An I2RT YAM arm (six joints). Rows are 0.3 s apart.
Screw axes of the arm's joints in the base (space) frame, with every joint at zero. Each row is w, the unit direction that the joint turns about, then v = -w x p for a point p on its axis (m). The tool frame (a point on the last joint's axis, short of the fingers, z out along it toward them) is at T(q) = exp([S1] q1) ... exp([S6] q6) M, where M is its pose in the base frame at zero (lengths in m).
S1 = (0, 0, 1, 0.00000, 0.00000, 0.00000)
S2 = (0, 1, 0, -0.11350, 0.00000, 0.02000)
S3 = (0, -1, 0, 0.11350, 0.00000, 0.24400)
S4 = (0, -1, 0, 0.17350, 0.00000, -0.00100)
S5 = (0, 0, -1, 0.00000, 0.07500, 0.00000)
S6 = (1, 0, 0, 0.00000, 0.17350, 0.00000)
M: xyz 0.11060 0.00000 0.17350 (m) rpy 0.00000 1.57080 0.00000 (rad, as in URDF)
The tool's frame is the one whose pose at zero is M.
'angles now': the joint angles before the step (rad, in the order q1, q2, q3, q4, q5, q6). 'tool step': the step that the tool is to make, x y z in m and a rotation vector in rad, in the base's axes. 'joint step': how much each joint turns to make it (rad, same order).
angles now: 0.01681 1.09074 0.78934 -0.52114 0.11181 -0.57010
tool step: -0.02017 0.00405 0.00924 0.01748 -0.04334 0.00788
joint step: 0.02105 -0.10483 -0.02497 -0.03837 -0.00255 0.02092
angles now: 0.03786 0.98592 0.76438 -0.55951 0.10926 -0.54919
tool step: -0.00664 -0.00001 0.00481 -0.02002 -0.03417 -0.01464
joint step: 0.00662 -0.04058 -0.00815 0.00098 0.03016 -0.00075
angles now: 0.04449 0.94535 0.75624 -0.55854 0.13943 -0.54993
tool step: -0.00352 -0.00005 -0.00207 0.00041 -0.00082 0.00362
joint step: 0.00002 -0.01687 -0.01494 -0.00079 -0.00289 -0.00219
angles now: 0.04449 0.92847 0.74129 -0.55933 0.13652 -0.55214
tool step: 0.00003 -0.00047 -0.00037 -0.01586 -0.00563 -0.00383
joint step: 0.00007 -0.00205 -0.00441 0.00861 0.01377 -0.00930
